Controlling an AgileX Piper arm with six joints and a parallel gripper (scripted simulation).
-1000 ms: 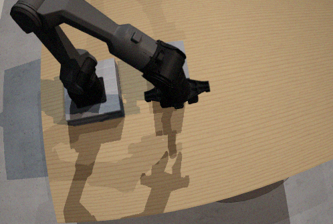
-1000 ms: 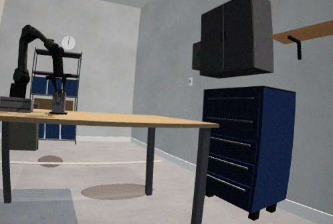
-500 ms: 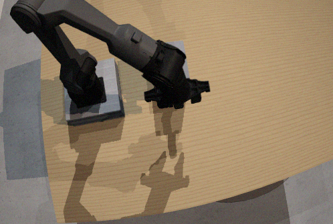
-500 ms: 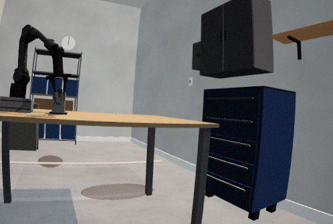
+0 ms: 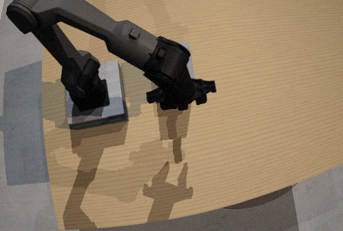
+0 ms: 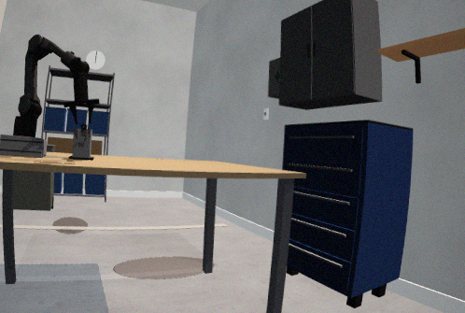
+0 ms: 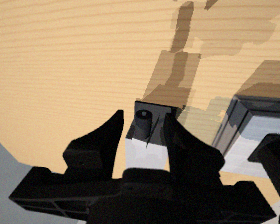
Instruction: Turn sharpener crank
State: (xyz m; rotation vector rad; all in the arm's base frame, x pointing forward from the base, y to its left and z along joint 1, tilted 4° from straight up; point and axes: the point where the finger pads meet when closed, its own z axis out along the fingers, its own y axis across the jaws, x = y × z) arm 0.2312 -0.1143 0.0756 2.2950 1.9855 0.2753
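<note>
The crank knob lies 1 cm ahead of my hand, 2 cm to the left of it and 2 cm below it.
</note>
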